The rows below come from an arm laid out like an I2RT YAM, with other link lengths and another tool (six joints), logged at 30 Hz.
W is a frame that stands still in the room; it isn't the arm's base.
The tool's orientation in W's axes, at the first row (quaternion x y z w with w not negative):
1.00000 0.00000 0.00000 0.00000
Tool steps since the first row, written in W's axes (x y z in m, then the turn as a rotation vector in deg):
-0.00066 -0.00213 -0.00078 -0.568 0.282 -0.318
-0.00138 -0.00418 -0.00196 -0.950 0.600 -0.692
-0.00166 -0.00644 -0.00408 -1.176 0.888 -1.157
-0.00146 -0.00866 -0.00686 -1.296 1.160 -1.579
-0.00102 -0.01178 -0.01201 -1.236 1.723 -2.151
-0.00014 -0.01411 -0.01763 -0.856 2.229 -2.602
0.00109 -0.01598 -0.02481 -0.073 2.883 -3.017
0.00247 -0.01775 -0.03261 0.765 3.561 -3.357
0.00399 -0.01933 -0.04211 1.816 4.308 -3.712
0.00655 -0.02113 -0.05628 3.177 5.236 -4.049
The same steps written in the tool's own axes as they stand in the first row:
-0.00066 0.00213 0.00078 -0.568 -0.282 0.318
-0.00138 0.00418 0.00196 -0.950 -0.600 0.692
-0.00166 0.00644 0.00408 -1.176 -0.888 1.157
-0.00146 0.00866 0.00686 -1.296 -1.160 1.579
-0.00102 0.01178 0.01201 -1.236 -1.723 2.151
-0.00014 0.01411 0.01763 -0.856 -2.229 2.602
0.00109 0.01598 0.02481 -0.073 -2.883 3.017
0.00247 0.01775 0.03261 0.765 -3.561 3.357
0.00399 0.01933 0.04211 1.816 -4.308 3.712
0.00655 0.02113 0.05628 3.177 -5.236 4.049

